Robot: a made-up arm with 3 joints. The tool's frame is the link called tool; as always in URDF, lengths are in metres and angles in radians.
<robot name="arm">
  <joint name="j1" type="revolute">
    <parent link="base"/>
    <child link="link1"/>
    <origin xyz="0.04 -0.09 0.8" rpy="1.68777 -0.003 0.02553"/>
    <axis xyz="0 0 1"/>
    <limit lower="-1.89" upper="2.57" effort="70" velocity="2.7"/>
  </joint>
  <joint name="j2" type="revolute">
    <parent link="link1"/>
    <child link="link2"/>
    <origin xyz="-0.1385 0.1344 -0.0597" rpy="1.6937 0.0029 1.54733"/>
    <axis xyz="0 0 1"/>
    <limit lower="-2.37" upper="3.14" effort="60" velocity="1.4"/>
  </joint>
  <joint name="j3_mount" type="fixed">
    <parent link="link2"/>
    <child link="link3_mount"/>
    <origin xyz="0.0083 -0.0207 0.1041" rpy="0 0 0"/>
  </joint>
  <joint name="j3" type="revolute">
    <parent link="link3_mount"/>
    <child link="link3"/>
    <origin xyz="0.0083 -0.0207 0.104" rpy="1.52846 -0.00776 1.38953"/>
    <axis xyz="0 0 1"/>
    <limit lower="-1.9" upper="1.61" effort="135" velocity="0.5"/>
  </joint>
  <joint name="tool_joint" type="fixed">
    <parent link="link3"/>
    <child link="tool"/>
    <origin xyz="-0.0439 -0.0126 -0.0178" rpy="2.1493 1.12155 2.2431"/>
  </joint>
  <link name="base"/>
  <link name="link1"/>
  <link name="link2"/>
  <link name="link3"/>
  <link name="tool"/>
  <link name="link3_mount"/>
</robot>
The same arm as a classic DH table. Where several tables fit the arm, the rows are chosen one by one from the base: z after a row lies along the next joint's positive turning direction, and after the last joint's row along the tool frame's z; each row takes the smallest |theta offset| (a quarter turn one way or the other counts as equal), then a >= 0, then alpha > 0; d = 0 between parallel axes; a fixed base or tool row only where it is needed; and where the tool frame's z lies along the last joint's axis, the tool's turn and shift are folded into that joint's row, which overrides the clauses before.
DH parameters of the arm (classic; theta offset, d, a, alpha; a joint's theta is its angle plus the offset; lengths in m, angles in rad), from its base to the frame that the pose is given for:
base (fixed): 0.0259 0.8107 0.0377 1.6878
j1: 1.55 0.0144 0.1311 1.6937
j2: 1.3863 0.0644 -0.0377 1.5285
j3: -1.4224 -0.005 0.0063 -1.8105
tool (fixed): 1.9545 -0.0466 0 0
Joint limits (rad, base to tool): -1.89..2.57 -2.37..3.14 -1.9..1.61

